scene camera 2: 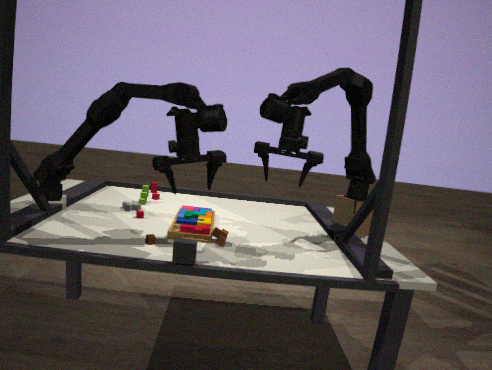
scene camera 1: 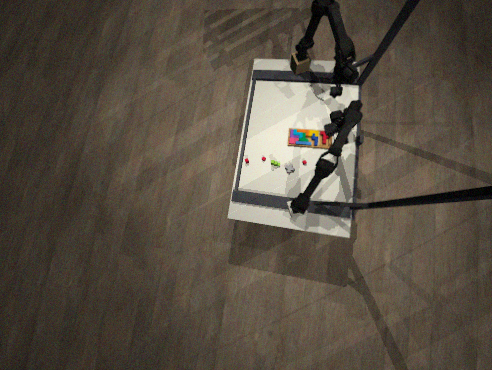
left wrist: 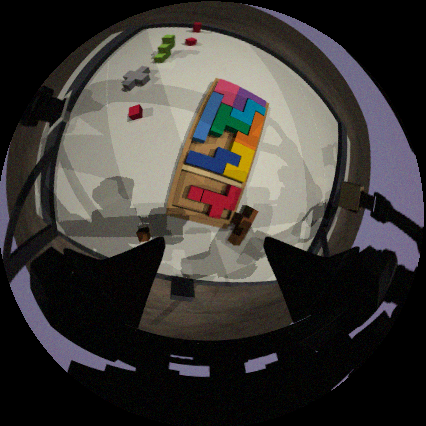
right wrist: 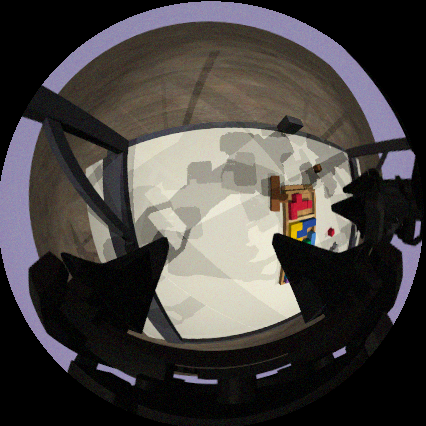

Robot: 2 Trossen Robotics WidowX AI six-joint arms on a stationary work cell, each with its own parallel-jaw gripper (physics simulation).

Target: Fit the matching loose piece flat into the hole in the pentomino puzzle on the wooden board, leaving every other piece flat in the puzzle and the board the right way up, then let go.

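Seen in the pictures: left gripper, fingertip midpoint: [scene camera 2: 192,191] [left wrist: 215,242] [right wrist: 337,197]; right gripper, fingertip midpoint: [scene camera 2: 282,184] [right wrist: 221,241]; left arm's base at its link origin: [scene camera 2: 49,198] [scene camera 1: 297,207]; right arm's base at its link origin: [scene camera 2: 357,198] [scene camera 1: 301,56] [left wrist: 360,198].
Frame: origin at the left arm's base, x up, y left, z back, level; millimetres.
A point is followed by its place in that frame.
The wooden board [scene camera 1: 310,147] @(z -350, x -22, y -211 mm) [scene camera 2: 179,235] @(z -332, x -16, y -334 mm) [left wrist: 200,217] @(z -359, x -19, y -350 mm) [right wrist: 285,212] @(z -432, x -10, y -322 mm) lies face up on the table. In the left wrist view, coloured pieces fill its long part except for a bare wood hole [left wrist: 206,146] @(z -382, x -18, y -227 mm) between green, light blue, dark blue and yellow. A red piece [left wrist: 215,200] @(z -385, x 1, y -317 mm) [scene camera 2: 196,229] @(z -377, x 1, y -340 mm) [right wrist: 299,206] @(z -392, x 1, y -316 mm) is in the end compartment; I cannot tell whether it lies flat. A brown piece [scene camera 2: 220,236] @(z -421, x 2, y -403 mm) [left wrist: 243,225] @(z -433, x 4, y -369 mm) [right wrist: 275,194] @(z -443, x -1, y -376 mm) is beside the board's end corner. My left gripper [scene camera 2: 192,190] @(z -360, x 103, y -328 mm) [left wrist: 215,242] @(z -360, x 103, y -328 mm) is open, above the table near the board. My right gripper [scene camera 2: 283,183] @(z -585, x 146, y -411 mm) [right wrist: 221,241] @(z -585, x 146, y -411 mm) is open, above the table, off to the board's side.
A small brown block [scene camera 2: 150,239] @(z -245, x -10, y -373 mm) [left wrist: 143,234] @(z -252, x -4, y -360 mm) [right wrist: 318,168] @(z -254, x -4, y -363 mm) lies off the board's end. A red cube [scene camera 1: 304,162] @(z -261, x -4, y -137 mm) [left wrist: 135,112] @(z -267, x -4, y -146 mm), a grey cross [scene camera 1: 290,168] @(z -249, x -4, y -40 mm) [left wrist: 136,78] @(z -260, x -5, y -53 mm), a green stepped piece [scene camera 1: 275,163] @(z -306, x 14, y 44 mm) [left wrist: 164,48] and two farther red blocks lie beyond the board's side.
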